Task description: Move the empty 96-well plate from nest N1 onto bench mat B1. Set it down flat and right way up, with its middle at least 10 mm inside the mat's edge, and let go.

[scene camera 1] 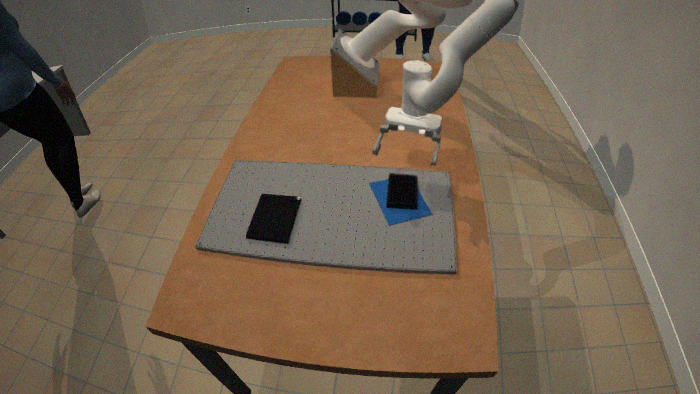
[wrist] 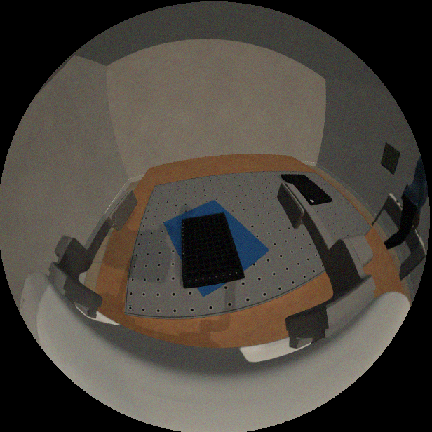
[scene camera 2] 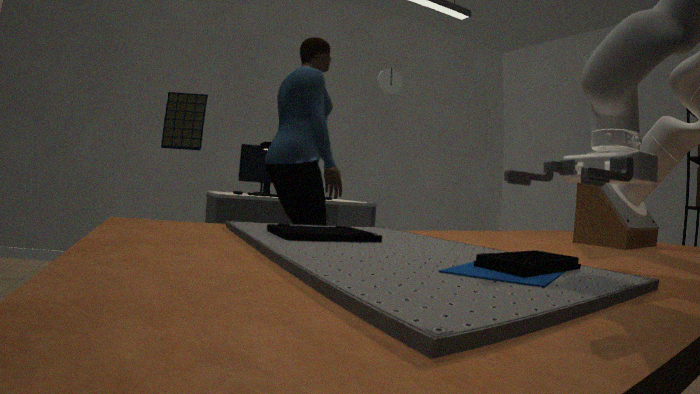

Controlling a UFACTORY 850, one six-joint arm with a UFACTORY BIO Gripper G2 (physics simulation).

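The black 96-well plate (scene camera 1: pixel 402 191) (scene camera 2: pixel 526 263) (wrist: pixel 210 250) lies flat, wells up, on the blue bench mat (scene camera 1: pixel 395 215) (scene camera 2: pixel 542 281) (wrist: pixel 255 249). Its middle is over the mat, and parts of its outline reach past the mat's turned edges. My gripper (scene camera 1: pixel 405 157) (wrist: pixel 210 207) is open and empty. It hangs above and behind the plate, clear of it, in both scene views. The black nest (scene camera 1: pixel 274 218) (scene camera 2: pixel 325 233) (wrist: pixel 307 189) lies on the other half of the board and holds no plate.
Nest and mat are on a grey perforated board (scene camera 1: pixel 340 220) (scene camera 2: pixel 400 295) (wrist: pixel 295 250) on the orange-brown table (scene camera 1: pixel 325 310) (scene camera 2: pixel 175 310). The arm's wooden base block (scene camera 1: pixel 354 75) (scene camera 2: pixel 600 220) stands at the back. A person (scene camera 1: pixel 40 115) (scene camera 2: pixel 302 120) is beyond the table, near a desk (scene camera 2: pixel 350 212).
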